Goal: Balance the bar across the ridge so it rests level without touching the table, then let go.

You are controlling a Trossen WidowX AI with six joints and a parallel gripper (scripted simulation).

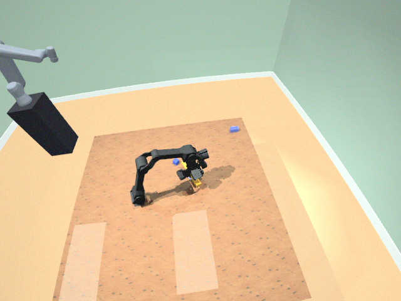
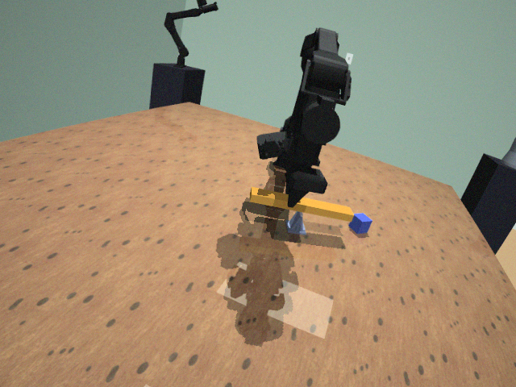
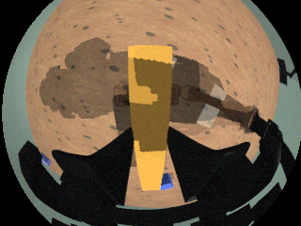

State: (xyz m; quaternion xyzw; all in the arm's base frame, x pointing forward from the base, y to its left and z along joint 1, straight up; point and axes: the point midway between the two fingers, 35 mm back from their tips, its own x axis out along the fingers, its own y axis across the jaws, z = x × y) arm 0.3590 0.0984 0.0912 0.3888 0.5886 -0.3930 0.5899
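Now: gripper tip 30 mm to the right of the yellow bar and 10 mm past it. Round my gripper tip: blue cube 160 mm to the left, 110 mm behind, 40 mm below.
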